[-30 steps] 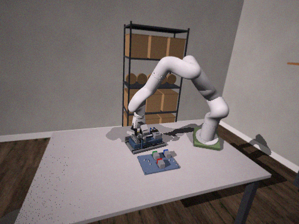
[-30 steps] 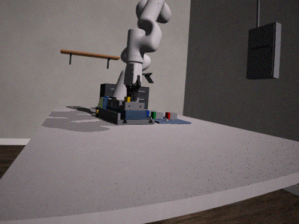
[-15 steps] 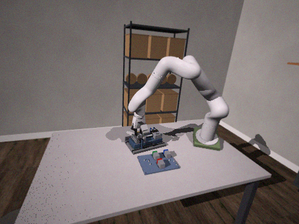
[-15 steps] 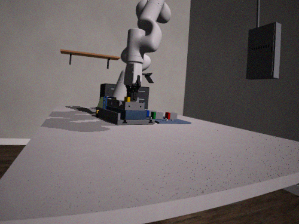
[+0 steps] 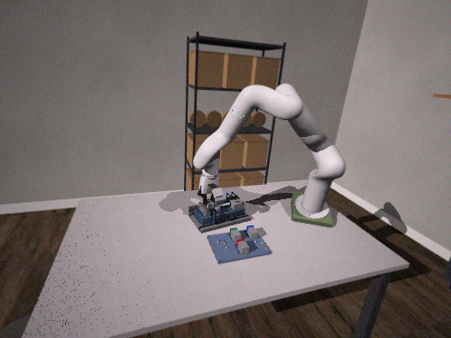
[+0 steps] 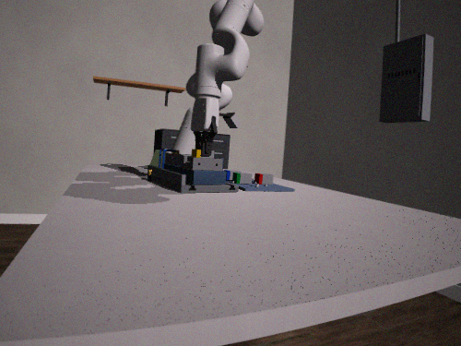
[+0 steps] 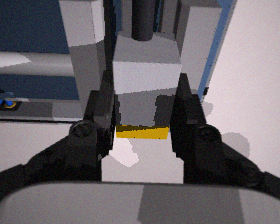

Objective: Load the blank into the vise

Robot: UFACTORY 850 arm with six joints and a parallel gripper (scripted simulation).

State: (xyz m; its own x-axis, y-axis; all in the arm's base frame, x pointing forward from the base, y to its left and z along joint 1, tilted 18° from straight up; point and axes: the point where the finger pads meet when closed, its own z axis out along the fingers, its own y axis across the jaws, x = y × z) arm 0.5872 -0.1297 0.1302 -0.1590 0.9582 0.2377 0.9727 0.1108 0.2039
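The dark work-stop rod lies 10 mm behind my hand, 50 mm to the left of it and 30 mm below it. Also, from my hand: green-ended blank: 90 mm behind, 180 mm to the left, 100 mm below; red-ended blank: 90 mm behind, 280 mm to the left, 100 mm below; blue-ended blank: 180 mm behind, 190 mm to the left, 100 mm below.
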